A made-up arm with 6 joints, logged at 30 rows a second.
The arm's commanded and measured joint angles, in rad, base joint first. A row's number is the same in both.
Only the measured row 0 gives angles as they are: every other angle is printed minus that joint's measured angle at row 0.
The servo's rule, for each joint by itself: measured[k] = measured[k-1] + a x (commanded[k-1-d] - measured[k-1]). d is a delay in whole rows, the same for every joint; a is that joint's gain. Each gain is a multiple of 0.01, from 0.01 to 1. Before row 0 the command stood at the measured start. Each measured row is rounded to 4 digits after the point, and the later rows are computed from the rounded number. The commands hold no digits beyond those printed.
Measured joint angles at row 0:
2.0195 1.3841 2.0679 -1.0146 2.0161 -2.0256
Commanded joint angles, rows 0 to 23:
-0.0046 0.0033 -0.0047 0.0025 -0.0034 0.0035
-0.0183 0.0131 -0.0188 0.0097 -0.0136 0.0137
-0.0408 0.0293 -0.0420 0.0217 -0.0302 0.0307
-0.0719 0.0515 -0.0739 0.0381 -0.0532 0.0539
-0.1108 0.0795 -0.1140 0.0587 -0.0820 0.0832
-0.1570 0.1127 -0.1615 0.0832 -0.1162 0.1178
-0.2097 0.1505 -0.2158 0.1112 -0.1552 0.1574
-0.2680 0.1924 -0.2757 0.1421 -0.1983 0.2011
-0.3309 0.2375 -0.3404 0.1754 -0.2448 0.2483
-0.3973 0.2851 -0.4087 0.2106 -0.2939 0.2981
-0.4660 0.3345 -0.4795 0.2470 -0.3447 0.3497
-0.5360 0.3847 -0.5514 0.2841 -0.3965 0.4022
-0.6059 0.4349 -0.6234 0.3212 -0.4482 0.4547
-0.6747 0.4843 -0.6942 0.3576 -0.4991 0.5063
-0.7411 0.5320 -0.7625 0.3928 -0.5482 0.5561
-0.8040 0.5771 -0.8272 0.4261 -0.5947 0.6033
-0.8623 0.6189 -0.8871 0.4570 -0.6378 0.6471
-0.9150 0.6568 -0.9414 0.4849 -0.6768 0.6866
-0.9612 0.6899 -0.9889 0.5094 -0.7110 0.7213
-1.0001 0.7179 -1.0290 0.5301 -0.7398 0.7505
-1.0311 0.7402 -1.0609 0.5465 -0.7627 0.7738
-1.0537 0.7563 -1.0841 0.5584 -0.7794 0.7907
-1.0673 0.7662 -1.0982 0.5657 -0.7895 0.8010
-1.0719 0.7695 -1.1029 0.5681 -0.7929 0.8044
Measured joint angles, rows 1 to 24:
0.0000 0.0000 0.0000 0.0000 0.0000 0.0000
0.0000 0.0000 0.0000 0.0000 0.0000 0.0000
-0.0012 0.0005 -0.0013 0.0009 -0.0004 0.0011
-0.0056 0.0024 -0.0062 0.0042 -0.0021 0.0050
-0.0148 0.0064 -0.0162 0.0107 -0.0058 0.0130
-0.0296 0.0132 -0.0324 0.0208 -0.0120 0.0257
-0.0507 0.0231 -0.0552 0.0348 -0.0211 0.0435
-0.0783 0.0365 -0.0850 0.0527 -0.0335 0.0665
-0.1125 0.0536 -0.1216 0.0743 -0.0493 0.0947
-0.1529 0.0744 -0.1647 0.0994 -0.0687 0.1277
-0.1992 0.0989 -0.2139 0.1275 -0.0916 0.1651
-0.2507 0.1268 -0.2684 0.1582 -0.1179 0.2063
-0.3067 0.1580 -0.3275 0.1911 -0.1474 0.2508
-0.3663 0.1920 -0.3902 0.2255 -0.1798 0.2977
-0.4286 0.2284 -0.4555 0.2609 -0.2147 0.3464
-0.4926 0.2668 -0.5223 0.2967 -0.2517 0.3960
-0.5572 0.3066 -0.5896 0.3323 -0.2902 0.4456
-0.6214 0.3472 -0.6561 0.3670 -0.3298 0.4945
-0.6840 0.3880 -0.7208 0.4003 -0.3698 0.5418
-0.7441 0.4283 -0.7826 0.4316 -0.4097 0.5867
-0.8005 0.4675 -0.8404 0.4604 -0.4489 0.6284
-0.8524 0.5051 -0.8932 0.4862 -0.4867 0.6663
-0.8989 0.5404 -0.9402 0.5085 -0.5226 0.6996
-0.9391 0.5728 -0.9805 0.5270 -0.5560 0.7278
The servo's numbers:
d 2
a 0.26 0.15 0.28 0.37 0.13 0.31

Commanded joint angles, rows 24 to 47:
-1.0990 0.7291 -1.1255 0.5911 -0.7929 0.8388
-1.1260 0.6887 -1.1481 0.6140 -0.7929 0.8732
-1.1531 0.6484 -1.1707 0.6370 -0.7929 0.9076
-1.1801 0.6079 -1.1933 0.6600 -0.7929 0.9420
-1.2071 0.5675 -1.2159 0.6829 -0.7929 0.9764
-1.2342 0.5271 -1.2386 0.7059 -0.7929 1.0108
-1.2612 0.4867 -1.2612 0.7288 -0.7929 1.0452
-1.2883 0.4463 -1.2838 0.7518 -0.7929 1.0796
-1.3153 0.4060 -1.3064 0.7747 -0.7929 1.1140
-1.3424 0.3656 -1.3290 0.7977 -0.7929 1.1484
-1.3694 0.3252 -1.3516 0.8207 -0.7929 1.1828
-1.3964 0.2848 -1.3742 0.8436 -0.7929 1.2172
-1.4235 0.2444 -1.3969 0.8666 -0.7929 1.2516
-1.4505 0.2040 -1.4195 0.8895 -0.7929 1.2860
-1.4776 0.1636 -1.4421 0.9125 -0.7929 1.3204
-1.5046 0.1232 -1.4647 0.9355 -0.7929 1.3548
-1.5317 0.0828 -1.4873 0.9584 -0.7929 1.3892
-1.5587 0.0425 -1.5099 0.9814 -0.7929 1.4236
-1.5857 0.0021 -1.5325 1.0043 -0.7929 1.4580
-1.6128 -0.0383 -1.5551 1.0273 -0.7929 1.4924
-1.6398 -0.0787 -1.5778 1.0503 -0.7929 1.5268
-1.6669 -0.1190 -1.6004 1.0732 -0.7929 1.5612
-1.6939 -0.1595 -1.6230 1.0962 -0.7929 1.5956
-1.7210 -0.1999 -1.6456 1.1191 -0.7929 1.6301
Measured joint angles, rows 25 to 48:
-0.9724 0.6018 -1.0135 0.5413 -0.5864 0.7505
-0.9983 0.6270 -1.0385 0.5512 -0.6132 0.7672
-1.0245 0.6423 -1.0629 0.5660 -0.6366 0.7894
-1.0509 0.6493 -1.0868 0.5838 -0.6569 0.8154
-1.0775 0.6492 -1.1103 0.6035 -0.6746 0.8440
-1.1042 0.6430 -1.1335 0.6244 -0.6900 0.8744
-1.1310 0.6317 -1.1566 0.6460 -0.7034 0.9060
-1.1578 0.6160 -1.1796 0.6682 -0.7150 0.9385
-1.1847 0.5966 -1.2024 0.6906 -0.7251 0.9716
-1.2116 0.5741 -1.2252 0.7132 -0.7339 1.0051
-1.2386 0.5489 -1.2479 0.7360 -0.7416 1.0389
-1.2656 0.5214 -1.2706 0.7588 -0.7483 1.0728
-1.2926 0.4920 -1.2933 0.7817 -0.7541 1.1069
-1.3196 0.4609 -1.3160 0.8046 -0.7591 1.1411
-1.3466 0.4284 -1.3387 0.8275 -0.7635 1.1754
-1.3736 0.3947 -1.3613 0.8504 -0.7673 1.2097
-1.4006 0.3600 -1.3839 0.8734 -0.7706 1.2440
-1.4276 0.3245 -1.4065 0.8964 -0.7735 1.2783
-1.4547 0.2882 -1.4291 0.9193 -0.7760 1.3127
-1.4817 0.2513 -1.4517 0.9423 -0.7782 1.3471
-1.5087 0.2139 -1.4743 0.9652 -0.7801 1.3815
-1.5358 0.1761 -1.4969 0.9882 -0.7818 1.4159
-1.5628 0.1379 -1.5196 1.0112 -0.7832 1.4503
-1.5899 0.0994 -1.5422 1.0341 -0.7845 1.4847

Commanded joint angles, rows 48 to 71:
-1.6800 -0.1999 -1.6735 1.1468 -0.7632 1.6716
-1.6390 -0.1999 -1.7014 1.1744 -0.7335 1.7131
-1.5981 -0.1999 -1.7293 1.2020 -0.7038 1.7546
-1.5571 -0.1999 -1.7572 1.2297 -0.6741 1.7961
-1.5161 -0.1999 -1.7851 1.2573 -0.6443 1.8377
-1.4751 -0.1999 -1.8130 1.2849 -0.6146 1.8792
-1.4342 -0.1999 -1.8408 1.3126 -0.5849 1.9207
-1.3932 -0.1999 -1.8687 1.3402 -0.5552 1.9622
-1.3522 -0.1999 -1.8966 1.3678 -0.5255 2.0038
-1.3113 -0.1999 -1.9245 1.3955 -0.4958 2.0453
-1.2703 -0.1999 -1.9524 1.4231 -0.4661 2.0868
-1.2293 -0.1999 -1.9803 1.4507 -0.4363 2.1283
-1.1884 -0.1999 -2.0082 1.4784 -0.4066 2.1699
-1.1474 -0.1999 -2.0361 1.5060 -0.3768 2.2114
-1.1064 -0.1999 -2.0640 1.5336 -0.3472 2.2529
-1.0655 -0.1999 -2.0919 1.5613 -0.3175 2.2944
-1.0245 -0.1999 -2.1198 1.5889 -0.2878 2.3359
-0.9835 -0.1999 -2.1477 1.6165 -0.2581 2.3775
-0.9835 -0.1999 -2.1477 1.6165 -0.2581 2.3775
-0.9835 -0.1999 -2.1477 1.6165 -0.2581 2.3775
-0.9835 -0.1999 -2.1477 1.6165 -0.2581 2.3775
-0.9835 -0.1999 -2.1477 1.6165 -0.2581 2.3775
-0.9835 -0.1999 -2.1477 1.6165 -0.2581 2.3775
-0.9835 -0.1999 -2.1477 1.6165 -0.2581 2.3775
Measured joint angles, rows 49 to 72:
-1.6169 0.0606 -1.5648 1.0571 -0.7856 1.5191
-1.6440 0.0215 -1.5874 1.0800 -0.7865 1.5535
-1.6534 -0.0117 -1.6115 1.1047 -0.7835 1.5901
-1.6497 -0.0399 -1.6367 1.1305 -0.7770 1.6282
-1.6363 -0.0639 -1.6626 1.1570 -0.7675 1.6674
-1.6157 -0.0843 -1.6891 1.1839 -0.7554 1.7073
-1.5898 -0.1016 -1.7160 1.2111 -0.7410 1.7477
-1.5600 -0.1163 -1.7432 1.2384 -0.7246 1.7885
-1.5273 -0.1288 -1.7705 1.2659 -0.7064 1.8295
-1.4924 -0.1395 -1.7980 1.2934 -0.6867 1.8706
-1.4559 -0.1486 -1.8256 1.3209 -0.6657 1.9119
-1.4183 -0.1563 -1.8533 1.3485 -0.6436 1.9533
-1.3798 -0.1628 -1.8810 1.3761 -0.6205 1.9947
-1.3407 -0.1684 -1.9088 1.4037 -0.5966 2.0361
-1.3011 -0.1731 -1.9366 1.4313 -0.5719 2.0776
-1.2611 -0.1771 -1.9645 1.4589 -0.5465 2.1191
-1.2209 -0.1805 -1.9924 1.4865 -0.5206 2.1606
-1.1805 -0.1834 -2.0203 1.5142 -0.4942 2.2021
-1.1399 -0.1859 -2.0482 1.5418 -0.4674 2.2436
-1.0992 -0.1880 -2.0761 1.5694 -0.4402 2.2851
-1.0691 -0.1898 -2.0961 1.5868 -0.4165 2.3137
-1.0468 -0.1913 -2.1105 1.5978 -0.3959 2.3335
-1.0303 -0.1926 -2.1209 1.6047 -0.3780 2.3471
-1.0181 -0.1937 -2.1284 1.6091 -0.3624 2.3565

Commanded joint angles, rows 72 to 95:
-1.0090 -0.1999 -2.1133 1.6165 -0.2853 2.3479
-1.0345 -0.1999 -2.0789 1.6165 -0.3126 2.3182
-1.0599 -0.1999 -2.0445 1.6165 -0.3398 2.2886
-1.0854 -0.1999 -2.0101 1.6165 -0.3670 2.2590
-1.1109 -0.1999 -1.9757 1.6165 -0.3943 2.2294
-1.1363 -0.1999 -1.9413 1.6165 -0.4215 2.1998
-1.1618 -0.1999 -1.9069 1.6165 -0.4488 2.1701
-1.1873 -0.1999 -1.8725 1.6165 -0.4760 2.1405
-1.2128 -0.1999 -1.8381 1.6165 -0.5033 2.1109
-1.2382 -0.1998 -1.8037 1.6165 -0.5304 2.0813
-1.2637 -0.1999 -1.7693 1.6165 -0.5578 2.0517
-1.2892 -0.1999 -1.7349 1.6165 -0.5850 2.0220
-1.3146 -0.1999 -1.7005 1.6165 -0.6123 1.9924
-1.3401 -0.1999 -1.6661 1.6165 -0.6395 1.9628
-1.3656 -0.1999 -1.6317 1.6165 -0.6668 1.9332
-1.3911 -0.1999 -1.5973 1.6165 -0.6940 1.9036
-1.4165 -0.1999 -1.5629 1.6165 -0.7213 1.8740
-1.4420 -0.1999 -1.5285 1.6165 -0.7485 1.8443
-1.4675 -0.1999 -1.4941 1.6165 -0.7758 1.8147
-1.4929 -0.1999 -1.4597 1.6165 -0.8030 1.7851
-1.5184 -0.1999 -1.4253 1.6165 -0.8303 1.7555
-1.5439 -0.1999 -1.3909 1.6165 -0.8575 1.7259
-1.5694 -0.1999 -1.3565 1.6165 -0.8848 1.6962
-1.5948 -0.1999 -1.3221 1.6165 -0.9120 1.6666
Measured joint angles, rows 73 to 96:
-1.0091 -0.1946 -2.1338 1.6118 -0.3488 2.3630
-1.0024 -0.1954 -2.1377 1.6135 -0.3370 2.3675
-1.0041 -0.1961 -2.1309 1.6146 -0.3303 2.3614
-1.0120 -0.1967 -2.1163 1.6153 -0.3280 2.3480
-1.0245 -0.1972 -2.0962 1.6157 -0.3295 2.3296
-1.0403 -0.1976 -2.0721 1.6160 -0.3344 2.3077
-1.0587 -0.1979 -2.0451 1.6162 -0.3422 2.2834
-1.0789 -0.1982 -2.0160 1.6163 -0.3525 2.2575
-1.1005 -0.1985 -1.9855 1.6164 -0.3650 2.2304
-1.1231 -0.1987 -1.9539 1.6164 -0.3794 2.2025
-1.1464 -0.1989 -1.9215 1.6164 -0.3955 2.1741
-1.1703 -0.1990 -1.8885 1.6164 -0.4130 2.1453
-1.1946 -0.1991 -1.8551 1.6164 -0.4318 2.1163
-1.2192 -0.1992 -1.8214 1.6164 -0.4517 2.0871
-1.2440 -0.1993 -1.7875 1.6164 -0.4726 2.0577
-1.2690 -0.1994 -1.7535 1.6164 -0.4943 2.0283
-1.2941 -0.1995 -1.7194 1.6164 -0.5167 1.9988
-1.3193 -0.1996 -1.6852 1.6164 -0.5397 1.9693
-1.3446 -0.1996 -1.6510 1.6164 -0.5633 1.9398
-1.3699 -0.1996 -1.6167 1.6164 -0.5874 1.9102
-1.3953 -0.1996 -1.5824 1.6164 -0.6119 1.8806
-1.4207 -0.1996 -1.5480 1.6164 -0.6367 1.8510
-1.4461 -0.1996 -1.5136 1.6164 -0.6619 1.8214
-1.4715 -0.1996 -1.4792 1.6164 -0.6873 1.7918

